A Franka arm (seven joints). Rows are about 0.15 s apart.
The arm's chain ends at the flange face. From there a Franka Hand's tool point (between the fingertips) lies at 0.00 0.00 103.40 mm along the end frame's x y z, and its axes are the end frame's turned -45 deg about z.
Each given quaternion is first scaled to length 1.
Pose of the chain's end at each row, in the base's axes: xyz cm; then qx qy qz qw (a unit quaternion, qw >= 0):
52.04, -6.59, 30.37, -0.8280, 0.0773, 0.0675, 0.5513
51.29, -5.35, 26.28, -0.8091, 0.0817, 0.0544, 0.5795
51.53, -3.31, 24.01, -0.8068, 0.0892, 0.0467, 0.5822
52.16, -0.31, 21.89, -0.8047, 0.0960, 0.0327, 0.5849
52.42, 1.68, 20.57, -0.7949, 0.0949, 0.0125, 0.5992
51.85, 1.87, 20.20, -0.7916, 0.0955, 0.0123, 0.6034
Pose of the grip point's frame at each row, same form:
51.77, 2.96, 26.41, -0.7945, -0.2454, -0.1486, 0.5352
51.36, 4.44, 22.95, -0.7787, -0.2341, -0.1715, 0.5562
51.82, 6.49, 20.72, -0.7795, -0.2263, -0.1797, 0.5557
52.78, 9.49, 18.65, -0.7802, -0.2193, -0.1936, 0.5529
53.39, 11.55, 17.66, -0.7707, -0.2165, -0.2177, 0.5584
52.84, 11.77, 17.39, -0.7679, -0.2147, -0.2195, 0.5622

